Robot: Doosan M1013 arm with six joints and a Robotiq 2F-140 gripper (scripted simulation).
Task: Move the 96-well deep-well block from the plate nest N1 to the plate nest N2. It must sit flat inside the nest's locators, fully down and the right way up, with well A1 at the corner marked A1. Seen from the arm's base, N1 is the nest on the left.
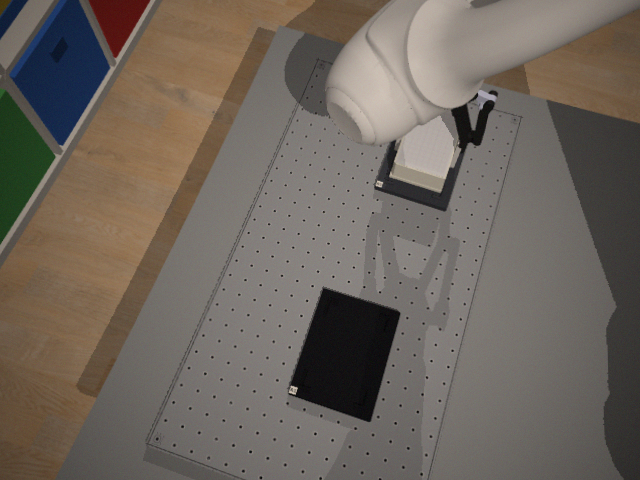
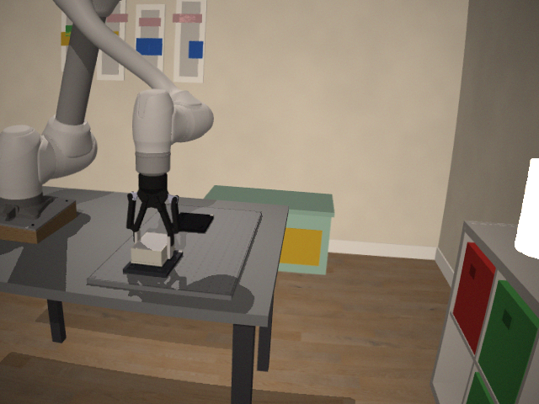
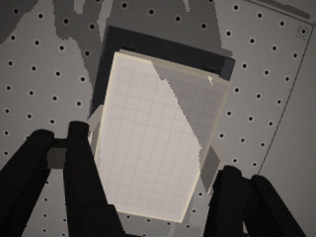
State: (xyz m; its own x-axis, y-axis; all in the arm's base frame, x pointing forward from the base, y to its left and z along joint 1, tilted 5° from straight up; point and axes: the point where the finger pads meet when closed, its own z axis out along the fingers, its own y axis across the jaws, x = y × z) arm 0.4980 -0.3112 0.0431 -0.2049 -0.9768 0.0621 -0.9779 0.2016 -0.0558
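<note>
Now: the plate nest N2 4 cm below my hand. The rest, counted from my hand: black plate nest N1 (9 cm ahead, 34 cm to the left, 4 cm below); cream 96-well deep-well block (1 cm below).
</note>
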